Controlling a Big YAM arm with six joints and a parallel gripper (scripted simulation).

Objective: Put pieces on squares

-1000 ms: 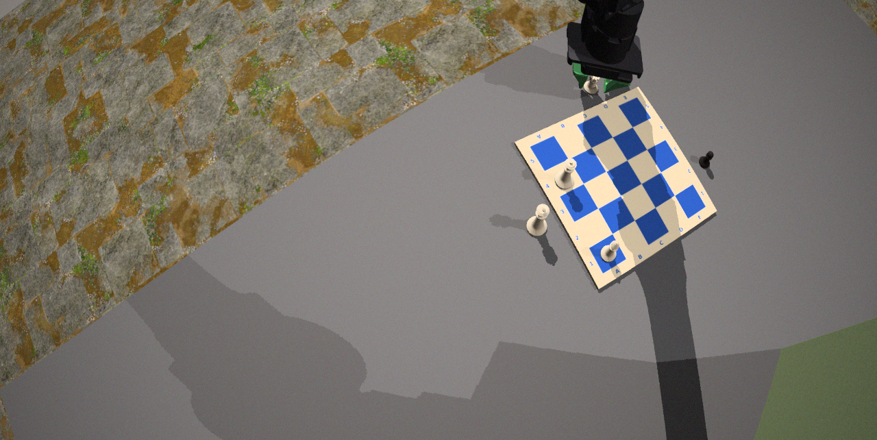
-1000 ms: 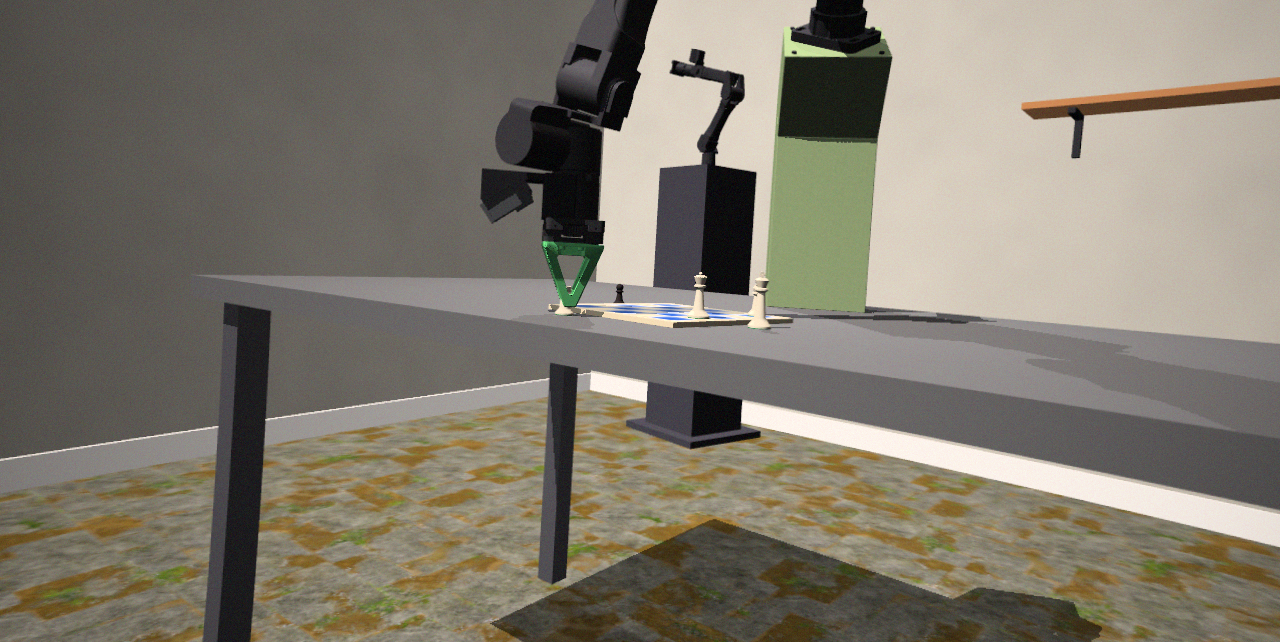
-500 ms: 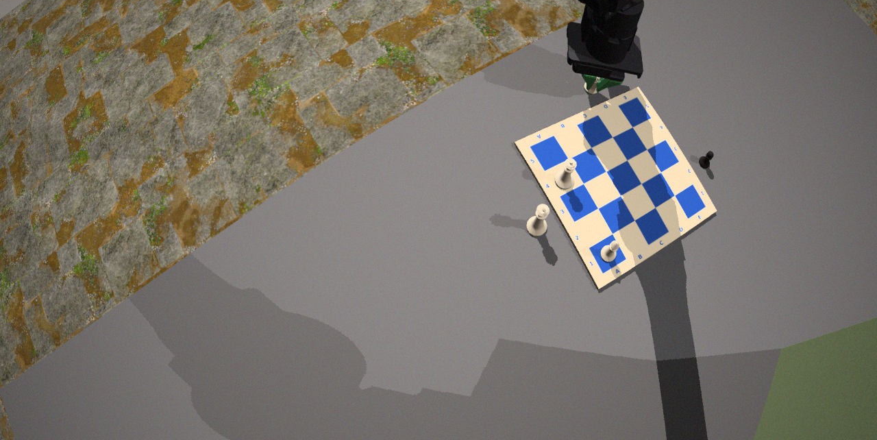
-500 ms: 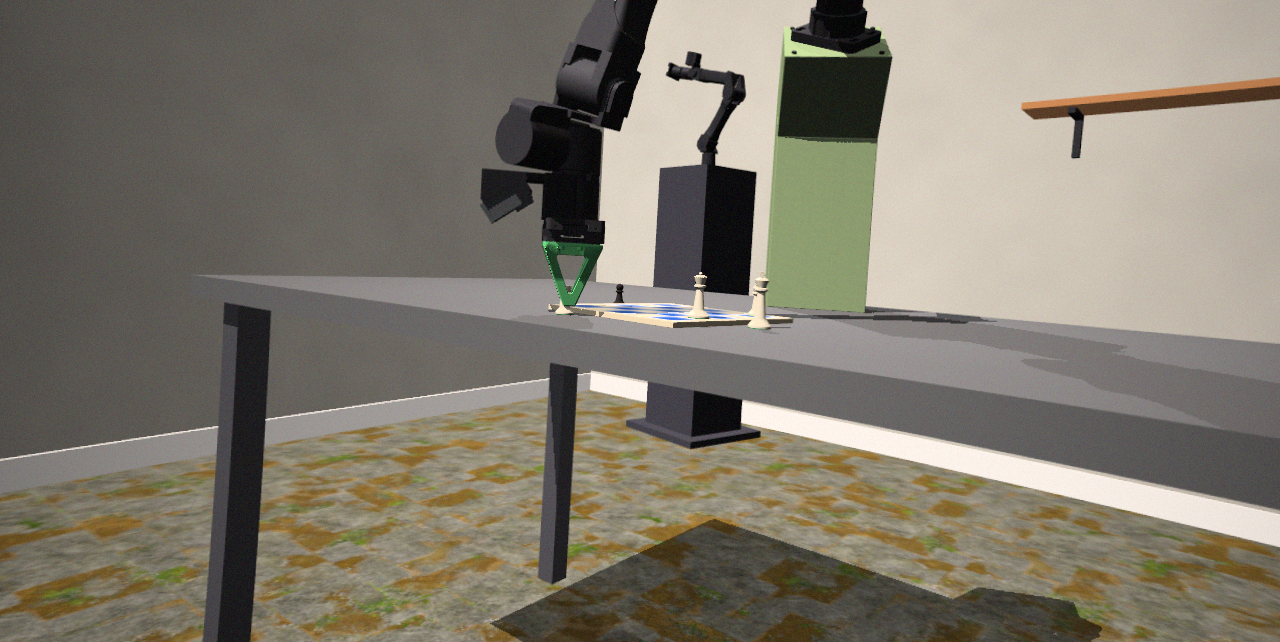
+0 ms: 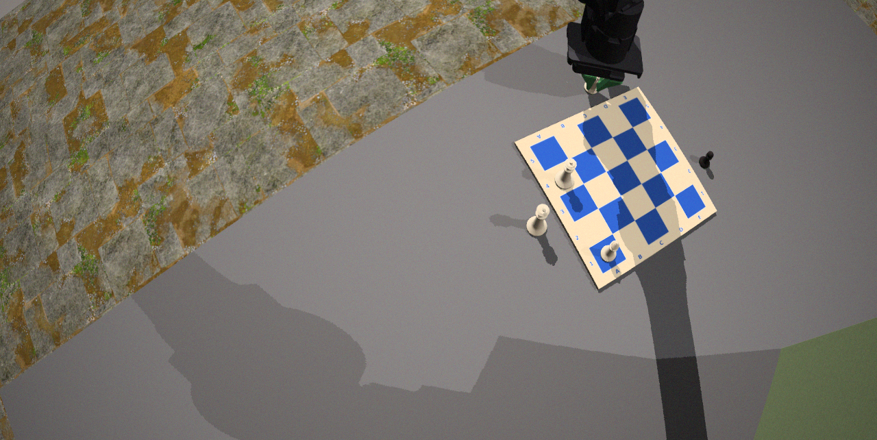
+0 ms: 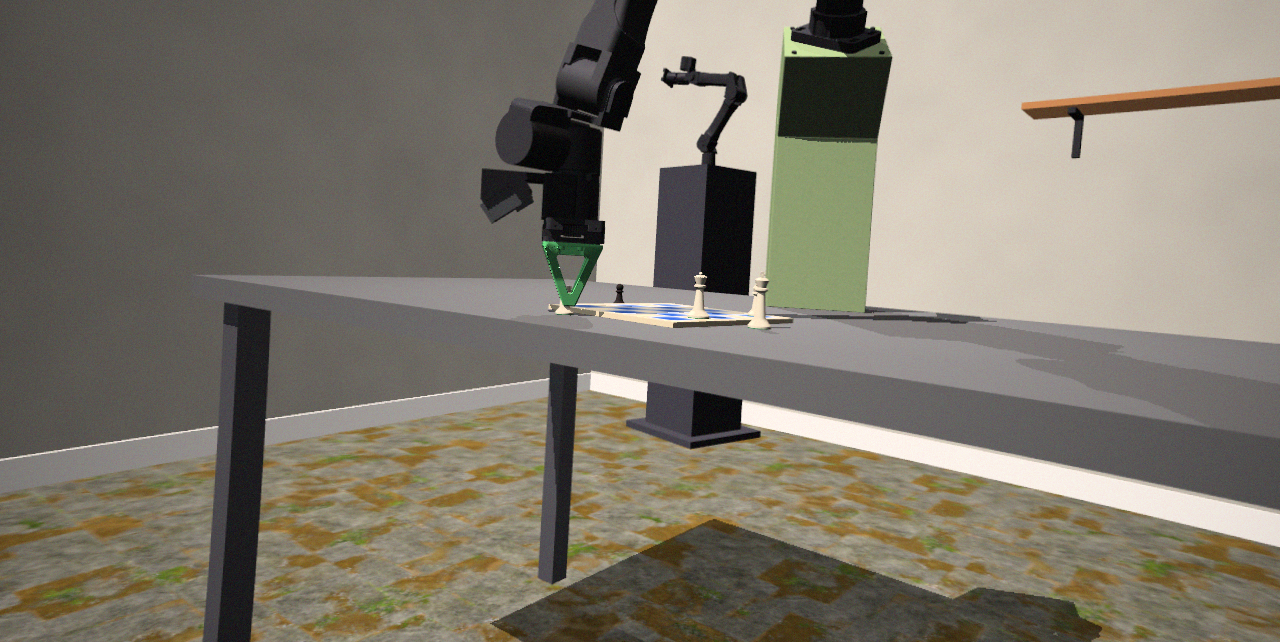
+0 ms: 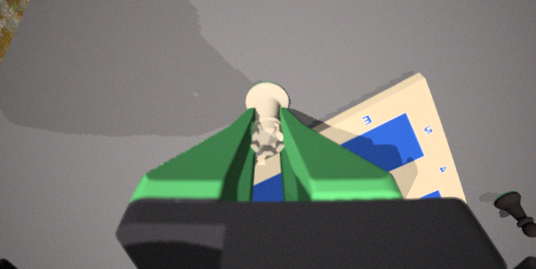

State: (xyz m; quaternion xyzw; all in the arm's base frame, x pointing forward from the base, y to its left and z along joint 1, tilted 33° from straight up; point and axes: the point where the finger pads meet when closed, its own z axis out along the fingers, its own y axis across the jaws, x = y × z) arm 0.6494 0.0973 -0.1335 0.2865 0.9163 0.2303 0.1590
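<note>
The board lies 140 mm behind my hand, 30 mm to the left of it and 20 mm below it. From my hand the other things lie so: white pawn: 220 mm behind, 100 mm to the left, 10 mm above; white king: 160 mm to the left, 150 mm behind, 10 mm above; black pawn: 160 mm behind, 120 mm to the right, 10 mm below.
</note>
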